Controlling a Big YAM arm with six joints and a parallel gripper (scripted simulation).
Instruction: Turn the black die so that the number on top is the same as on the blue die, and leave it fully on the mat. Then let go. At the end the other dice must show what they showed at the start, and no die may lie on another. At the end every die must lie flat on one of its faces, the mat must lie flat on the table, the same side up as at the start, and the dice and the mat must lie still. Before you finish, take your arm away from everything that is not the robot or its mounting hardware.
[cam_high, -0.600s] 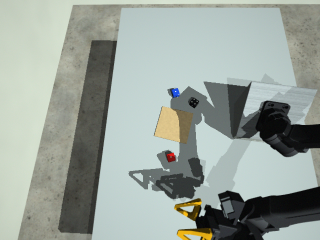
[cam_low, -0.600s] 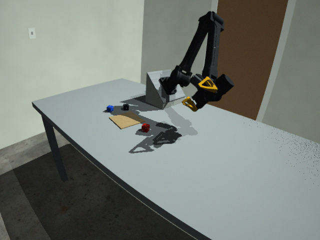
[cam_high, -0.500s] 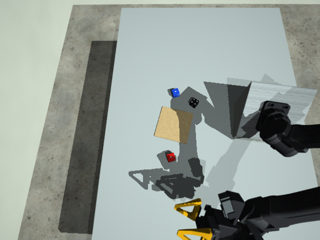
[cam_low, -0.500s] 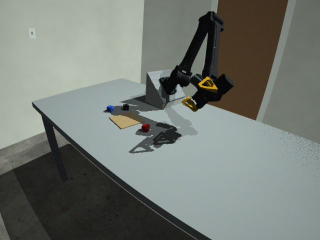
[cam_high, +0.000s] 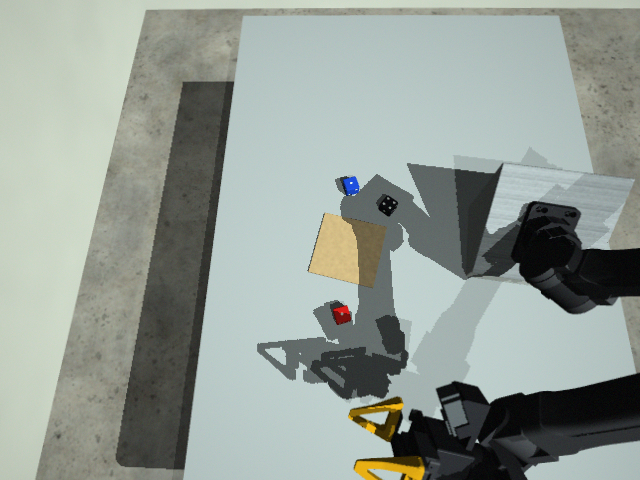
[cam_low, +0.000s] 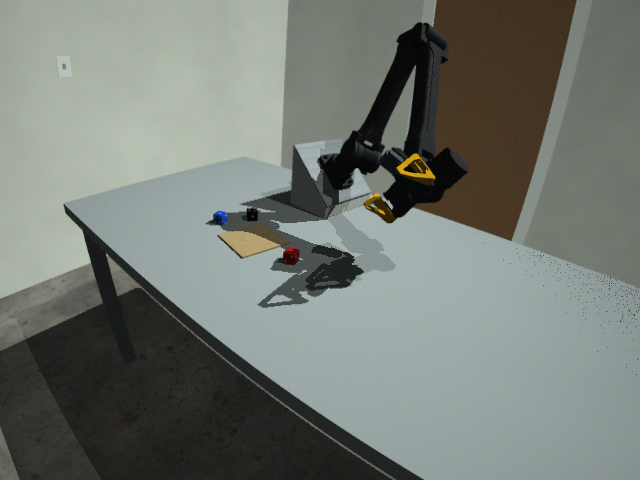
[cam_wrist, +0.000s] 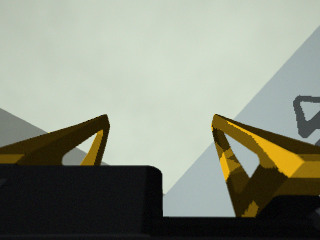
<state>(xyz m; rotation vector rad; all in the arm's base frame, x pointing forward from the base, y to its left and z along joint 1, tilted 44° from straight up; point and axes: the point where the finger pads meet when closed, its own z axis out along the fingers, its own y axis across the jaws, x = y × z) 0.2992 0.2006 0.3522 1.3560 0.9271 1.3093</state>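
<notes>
My hand is 450 mm to the left of the black die, 220 mm above it and 10 mm past it. The rest, counted from my hand: red die 220 mm below, 190 mm to the right, 50 mm ahead; blue die 480 mm to the right, 220 mm below, 80 mm ahead; tan mat 340 mm to the right, 230 mm below, 60 mm ahead.
</notes>
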